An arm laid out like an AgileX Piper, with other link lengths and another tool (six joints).
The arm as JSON. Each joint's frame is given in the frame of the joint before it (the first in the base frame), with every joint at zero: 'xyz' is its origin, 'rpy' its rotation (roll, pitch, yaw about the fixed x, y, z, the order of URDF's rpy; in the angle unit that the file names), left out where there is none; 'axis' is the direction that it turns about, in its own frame. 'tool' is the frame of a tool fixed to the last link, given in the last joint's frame.
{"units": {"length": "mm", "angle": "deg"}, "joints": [
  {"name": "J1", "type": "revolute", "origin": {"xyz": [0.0, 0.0, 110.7]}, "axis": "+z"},
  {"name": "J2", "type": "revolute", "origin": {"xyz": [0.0, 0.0, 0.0], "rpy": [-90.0, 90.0, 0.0]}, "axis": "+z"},
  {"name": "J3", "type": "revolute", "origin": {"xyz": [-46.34, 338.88, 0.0], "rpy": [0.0, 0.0, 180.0]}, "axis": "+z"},
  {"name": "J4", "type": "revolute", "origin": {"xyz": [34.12, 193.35, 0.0], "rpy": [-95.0, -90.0, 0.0]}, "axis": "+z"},
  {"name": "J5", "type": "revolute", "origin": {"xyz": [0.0, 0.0, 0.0], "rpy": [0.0, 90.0, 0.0]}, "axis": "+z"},
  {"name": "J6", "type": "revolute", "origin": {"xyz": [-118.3, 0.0, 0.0], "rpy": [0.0, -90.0, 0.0]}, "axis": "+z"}
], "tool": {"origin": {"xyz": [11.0, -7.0, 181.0], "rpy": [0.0, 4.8, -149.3]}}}
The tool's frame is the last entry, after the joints.
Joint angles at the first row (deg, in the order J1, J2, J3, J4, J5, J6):
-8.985, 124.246, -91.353, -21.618, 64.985, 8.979
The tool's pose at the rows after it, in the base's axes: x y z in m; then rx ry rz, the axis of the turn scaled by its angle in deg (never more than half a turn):
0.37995 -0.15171 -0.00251 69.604 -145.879 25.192
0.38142 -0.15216 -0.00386 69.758 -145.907 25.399
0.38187 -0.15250 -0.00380 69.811 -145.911 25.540
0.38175 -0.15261 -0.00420 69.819 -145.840 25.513
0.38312 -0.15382 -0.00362 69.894 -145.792 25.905
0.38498 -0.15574 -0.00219 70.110 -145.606 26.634
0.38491 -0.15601 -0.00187 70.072 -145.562 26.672
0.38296 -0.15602 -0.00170 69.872 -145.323 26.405
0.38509 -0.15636 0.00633 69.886 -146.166 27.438
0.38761 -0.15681 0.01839 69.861 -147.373 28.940
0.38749 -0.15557 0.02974 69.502 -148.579 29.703
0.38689 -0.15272 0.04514 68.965 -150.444 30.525
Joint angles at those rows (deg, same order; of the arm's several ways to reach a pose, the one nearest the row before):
-8.985, 125.031, -91.354, -21.944, 64.280, 9.061
-8.985, 125.221, -91.351, -22.059, 63.926, 9.112
-8.986, 125.221, -91.351, -22.133, 63.840, 9.124
-8.986, 125.286, -91.354, -22.161, 63.842, 9.123
-8.986, 125.345, -91.589, -22.381, 63.843, 9.123
-8.934, 125.344, -91.855, -22.826, 63.840, 9.126
-8.935, 125.343, -91.926, -22.867, 63.939, 9.124
-8.934, 125.345, -91.927, -22.868, 64.315, 9.125
-8.934, 124.206, -91.928, -22.868, 64.316, 9.125
-8.934, 122.506, -91.927, -22.867, 64.384, 9.125
-8.935, 120.845, -91.927, -22.503, 64.882, 9.124
-8.934, 118.529, -91.928, -21.779, 65.571, 9.124

